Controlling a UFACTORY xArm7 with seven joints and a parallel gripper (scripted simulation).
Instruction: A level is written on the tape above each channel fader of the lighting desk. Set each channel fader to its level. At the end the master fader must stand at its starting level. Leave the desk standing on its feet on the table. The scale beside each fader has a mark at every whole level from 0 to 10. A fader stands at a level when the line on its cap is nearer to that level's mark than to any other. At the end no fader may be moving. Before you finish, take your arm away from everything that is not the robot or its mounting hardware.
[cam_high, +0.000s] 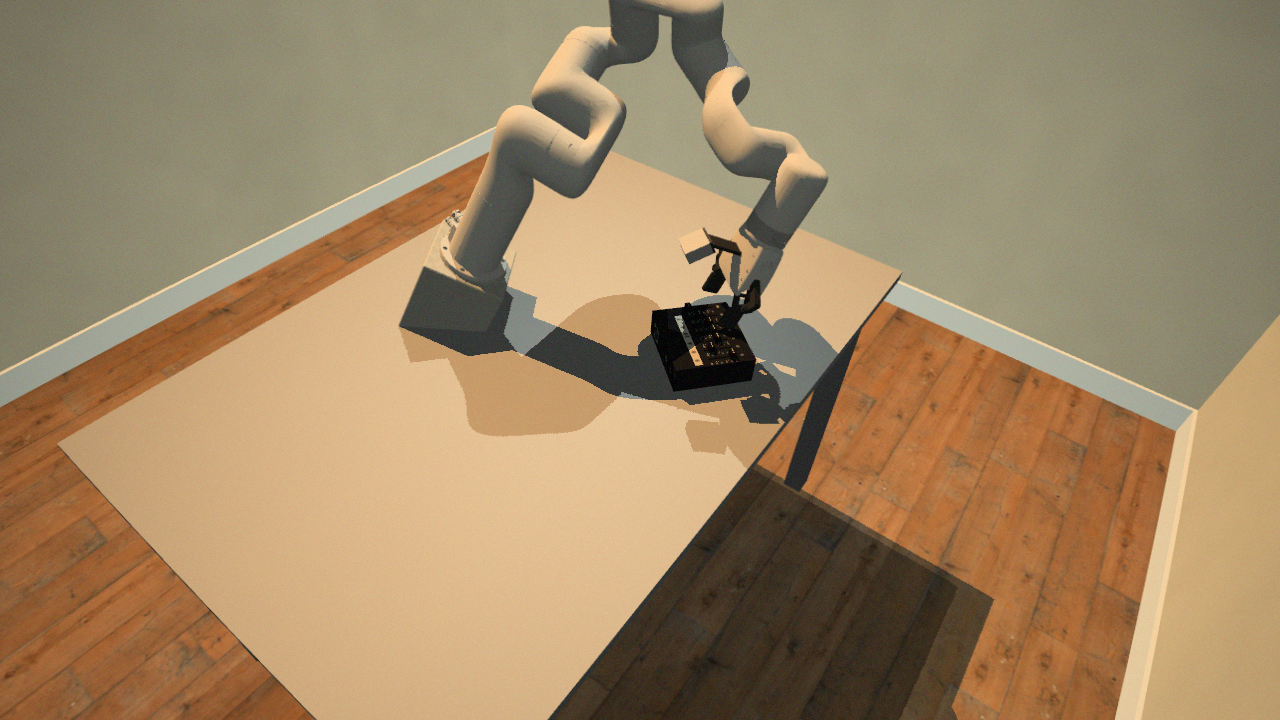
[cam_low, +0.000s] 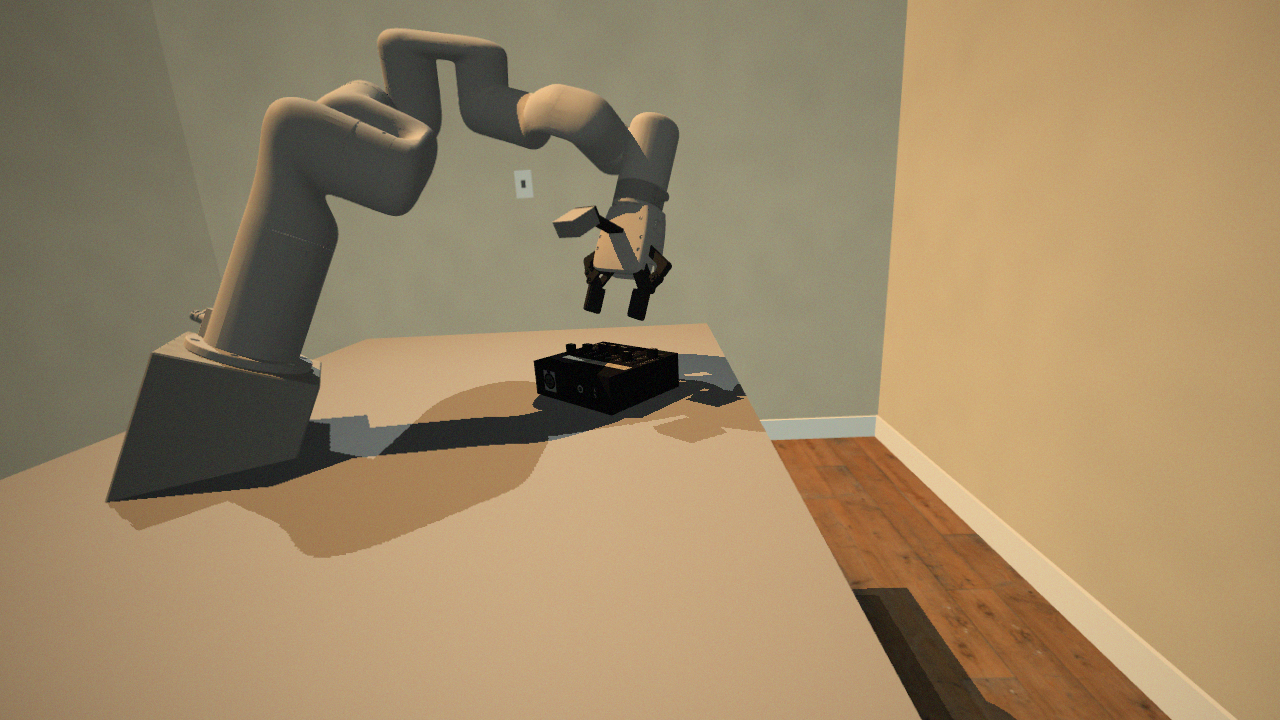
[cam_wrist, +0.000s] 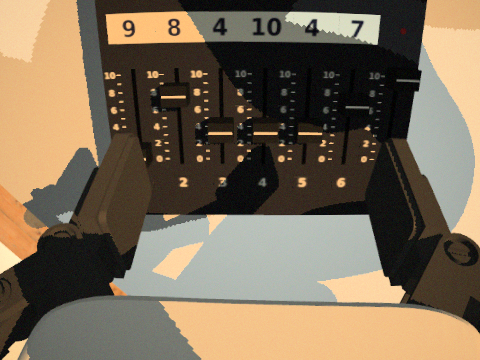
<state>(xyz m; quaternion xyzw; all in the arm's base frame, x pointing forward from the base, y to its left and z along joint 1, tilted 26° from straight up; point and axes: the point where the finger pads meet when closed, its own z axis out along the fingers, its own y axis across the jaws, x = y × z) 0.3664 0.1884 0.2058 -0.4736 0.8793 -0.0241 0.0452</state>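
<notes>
Right now my hand is 60 mm above the channel 4 fader cap and 10 mm past it. Also, from my hand: channel 2 fader cap (60 mm below, 40 mm to the right, 20 mm ahead); then channel 5 fader cap (60 mm below, 20 mm behind, 10 mm to the left); then channel 3 fader cap (60 mm below, 10 mm to the right, 10 mm ahead).
</notes>
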